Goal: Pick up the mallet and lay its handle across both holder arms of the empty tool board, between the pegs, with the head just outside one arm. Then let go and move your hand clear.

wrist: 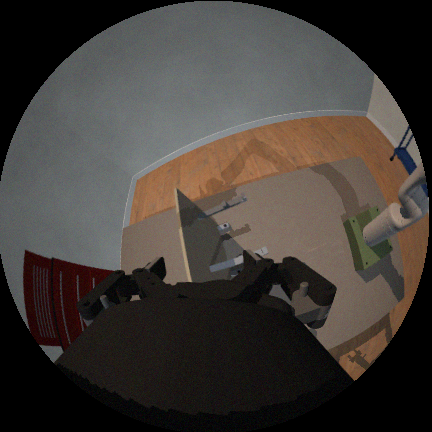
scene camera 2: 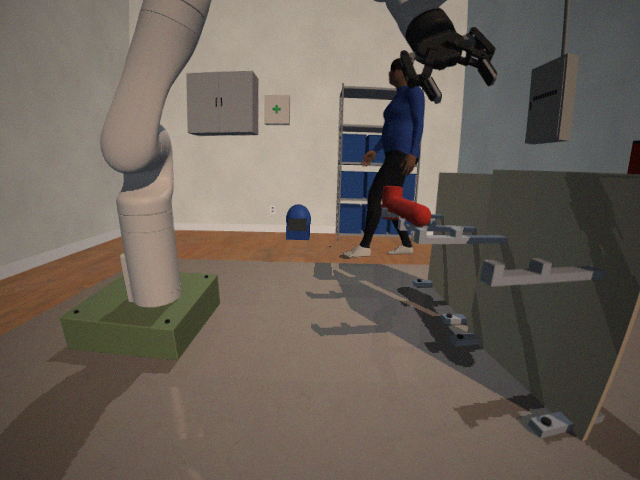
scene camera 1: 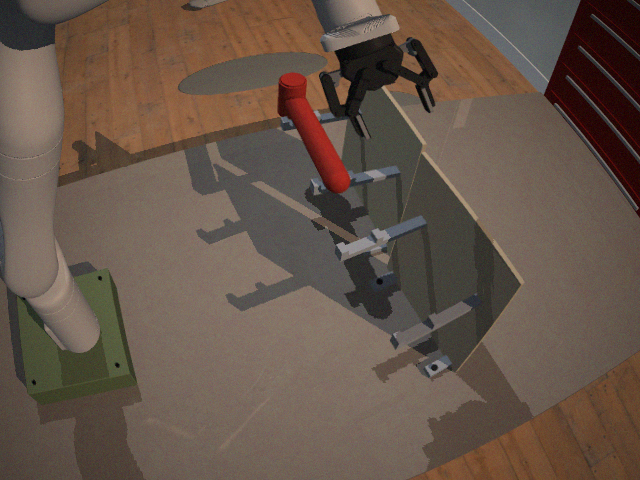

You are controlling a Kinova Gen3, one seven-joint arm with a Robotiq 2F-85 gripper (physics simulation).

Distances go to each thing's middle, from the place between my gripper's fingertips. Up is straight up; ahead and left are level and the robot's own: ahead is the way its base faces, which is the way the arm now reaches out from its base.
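Labels:
The red mallet (scene camera 1: 292,102) is what I measure from here: my hand is 210 mm above the mallet, 220 mm to the right of it and 20 mm past it.

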